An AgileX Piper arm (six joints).
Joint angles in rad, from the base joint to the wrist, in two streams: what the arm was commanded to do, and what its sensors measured. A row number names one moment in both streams.
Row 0, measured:
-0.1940 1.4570 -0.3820 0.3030 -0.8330 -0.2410
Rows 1 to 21, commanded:
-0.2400 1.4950 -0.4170 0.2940 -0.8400 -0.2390
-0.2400 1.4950 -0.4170 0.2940 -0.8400 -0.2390
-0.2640 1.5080 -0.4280 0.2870 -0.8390 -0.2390
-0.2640 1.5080 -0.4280 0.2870 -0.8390 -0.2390
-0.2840 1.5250 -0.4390 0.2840 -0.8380 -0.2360
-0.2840 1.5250 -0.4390 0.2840 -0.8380 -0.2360
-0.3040 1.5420 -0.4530 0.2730 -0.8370 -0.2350
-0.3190 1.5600 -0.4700 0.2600 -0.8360 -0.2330
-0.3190 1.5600 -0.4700 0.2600 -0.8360 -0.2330
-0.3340 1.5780 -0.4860 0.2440 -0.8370 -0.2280
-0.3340 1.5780 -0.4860 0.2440 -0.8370 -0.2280
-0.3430 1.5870 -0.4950 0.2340 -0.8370 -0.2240
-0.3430 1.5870 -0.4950 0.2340 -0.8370 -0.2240
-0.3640 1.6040 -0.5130 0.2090 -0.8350 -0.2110
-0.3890 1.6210 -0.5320 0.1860 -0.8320 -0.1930
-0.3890 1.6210 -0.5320 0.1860 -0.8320 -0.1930
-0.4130 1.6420 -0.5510 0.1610 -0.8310 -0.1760
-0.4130 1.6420 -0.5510 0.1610 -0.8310 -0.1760
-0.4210 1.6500 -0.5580 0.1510 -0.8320 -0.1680
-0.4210 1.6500 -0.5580 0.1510 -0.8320 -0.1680
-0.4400 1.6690 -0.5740 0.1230 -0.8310 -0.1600
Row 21, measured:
-0.4140 1.6490 -0.5470 0.1710 -0.8300 -0.1800
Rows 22 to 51, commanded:
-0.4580 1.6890 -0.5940 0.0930 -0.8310 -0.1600
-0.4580 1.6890 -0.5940 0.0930 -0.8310 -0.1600
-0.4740 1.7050 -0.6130 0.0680 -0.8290 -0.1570
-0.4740 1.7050 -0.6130 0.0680 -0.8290 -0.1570
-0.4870 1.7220 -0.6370 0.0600 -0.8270 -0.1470
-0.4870 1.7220 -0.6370 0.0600 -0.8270 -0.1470
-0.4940 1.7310 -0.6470 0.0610 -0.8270 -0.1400
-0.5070 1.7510 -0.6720 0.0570 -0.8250 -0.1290
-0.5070 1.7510 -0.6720 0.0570 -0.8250 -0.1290
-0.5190 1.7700 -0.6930 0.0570 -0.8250 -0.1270
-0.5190 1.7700 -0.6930 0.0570 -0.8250 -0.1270
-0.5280 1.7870 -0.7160 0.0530 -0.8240 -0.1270
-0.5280 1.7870 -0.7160 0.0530 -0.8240 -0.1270
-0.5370 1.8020 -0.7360 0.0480 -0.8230 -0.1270
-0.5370 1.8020 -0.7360 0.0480 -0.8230 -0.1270
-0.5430 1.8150 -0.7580 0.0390 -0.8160 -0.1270
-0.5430 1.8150 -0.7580 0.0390 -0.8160 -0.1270
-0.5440 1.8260 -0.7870 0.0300 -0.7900 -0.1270
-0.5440 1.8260 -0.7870 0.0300 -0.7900 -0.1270
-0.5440 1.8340 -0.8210 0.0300 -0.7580 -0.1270
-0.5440 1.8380 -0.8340 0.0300 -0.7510 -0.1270
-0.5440 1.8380 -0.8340 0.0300 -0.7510 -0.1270
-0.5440 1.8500 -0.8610 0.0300 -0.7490 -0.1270
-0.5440 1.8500 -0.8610 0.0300 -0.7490 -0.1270
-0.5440 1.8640 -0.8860 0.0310 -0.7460 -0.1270
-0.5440 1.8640 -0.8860 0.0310 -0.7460 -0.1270
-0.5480 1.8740 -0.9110 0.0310 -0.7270 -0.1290
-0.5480 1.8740 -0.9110 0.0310 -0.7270 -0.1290
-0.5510 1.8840 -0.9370 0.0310 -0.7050 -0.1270
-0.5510 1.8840 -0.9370 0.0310 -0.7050 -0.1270
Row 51, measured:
-0.5480 1.8720 -0.8920 0.0600 -0.7230 -0.1290
